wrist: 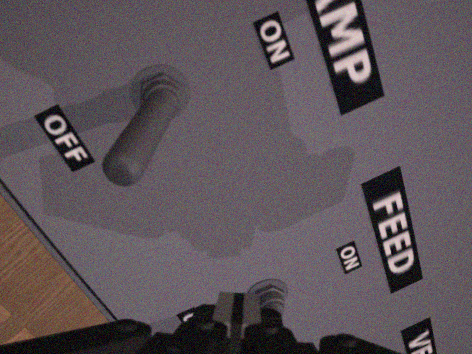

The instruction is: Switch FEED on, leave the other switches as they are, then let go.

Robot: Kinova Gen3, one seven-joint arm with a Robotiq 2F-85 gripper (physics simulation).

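Places are measured from the arm's base along level axes (x ahead, y left, z up), in centimetres.
Where they show: gripper, fingertip midpoint: (237, 321).
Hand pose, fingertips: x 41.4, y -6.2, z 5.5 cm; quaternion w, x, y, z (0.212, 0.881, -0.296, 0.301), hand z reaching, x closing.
Things, the pixels of their top centre, and the offset from my fingertips. "spot": a spot on its surface instead.
- FEED switch at a spot on its surface: (268, 295) spot: dx +3.2, dy -4.8, dz -3.9 cm
- FEED name plate at a spot on its surface: (392, 230) spot: dx +9.6, dy -5.0, dz -1.0 cm
- LAMP switch at a spot on its surface: (140, 132) spot: dx +1.1, dy +6.9, dz -1.8 cm
- LAMP plate at a spot on its surface: (347, 55) spot: dx +9.6, dy +4.8, dz -1.0 cm
- VENT plate at a spot on its surface: (421, 337) spot: dx +9.8, dy -15.0, dz -0.9 cm
The FEED switch (268, 295) shows at the bottom centre of the wrist view, its collar visible and most of its lever hidden behind my gripper. Its ON label (348, 257) lies to the right, and a sliver of its OFF label (188, 316) shows at the left behind the fingers. The FEED name plate (392, 230) is further right. My gripper (237, 321) is shut and empty, with its fingertips right beside the FEED switch on the OFF side. Whether they touch the lever is hard to tell.
The LAMP switch (140, 132) stands at the upper left, its lever tilted down-left, between its OFF label (64, 137) and ON label (273, 40). The LAMP plate (347, 55) is at the upper right. Part of the VENT plate (421, 337) shows at the lower right. The panel's edge runs along the lower left.
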